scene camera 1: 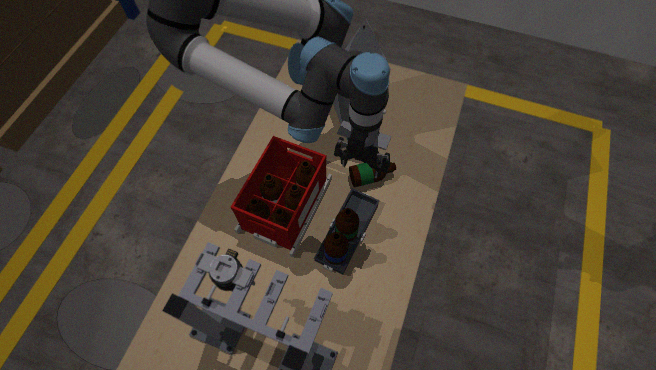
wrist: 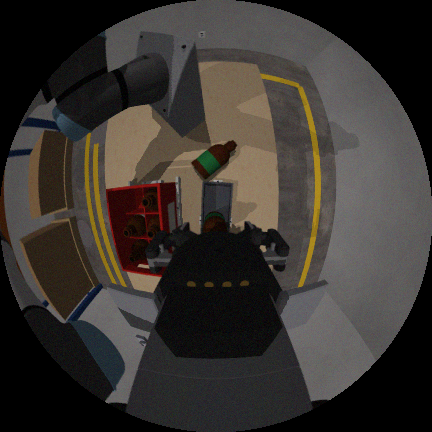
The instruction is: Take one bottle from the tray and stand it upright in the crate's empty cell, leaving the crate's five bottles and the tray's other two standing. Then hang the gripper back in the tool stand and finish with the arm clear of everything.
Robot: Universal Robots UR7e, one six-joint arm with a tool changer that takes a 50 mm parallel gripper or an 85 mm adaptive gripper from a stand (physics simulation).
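Places are measured from the arm's base along level axes (x back, y right, z up), in metres.
Pixels of known places: arm's base, origin of the base link: [wrist: 151,76].
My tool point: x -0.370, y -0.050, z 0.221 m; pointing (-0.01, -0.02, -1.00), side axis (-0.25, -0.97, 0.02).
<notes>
Ahead of a thing's pixels: the offset from my tool point to its top centre. "pt": to the spot under its first point.
A brown bottle with a green label @(dx +0.145, dy -0.049, dz -0.398 m) [scene camera 1: 366,173] [wrist: 209,161] lies on its side on the table beyond the tray @(pt dx +0.032, dy -0.031, dz -0.466 m) [scene camera 1: 364,204] [wrist: 217,195]. A green-labelled bottle @(dx -0.072, dy +0.017, dz -0.312 m) [scene camera 1: 346,221] [wrist: 215,222] and a blue-labelled bottle @(dx -0.152, dy +0.041, dz -0.312 m) [scene camera 1: 336,246] stand in the tray; its far end is bare. The red crate @(dx -0.004, dy +0.234, dz -0.297 m) [scene camera 1: 265,230] [wrist: 167,195] holds five upright bottles; its far-left cell is empty. My gripper [scene camera 1: 364,161] [wrist: 217,235] is open, with its fingers spread wide and no bottle between them. It hangs above the table near the lying bottle, which it partly covers in scene camera 1.
The tool stand [scene camera 1: 266,309] is at the near end of the table, with another tool @(dx -0.334, dy +0.277, dz -0.112 m) [scene camera 1: 223,270] hanging in its left bay. The grey robot pedestal [scene camera 1: 367,37] [wrist: 182,100] rises at the far end. The crate stands close to the left of the tray.
</notes>
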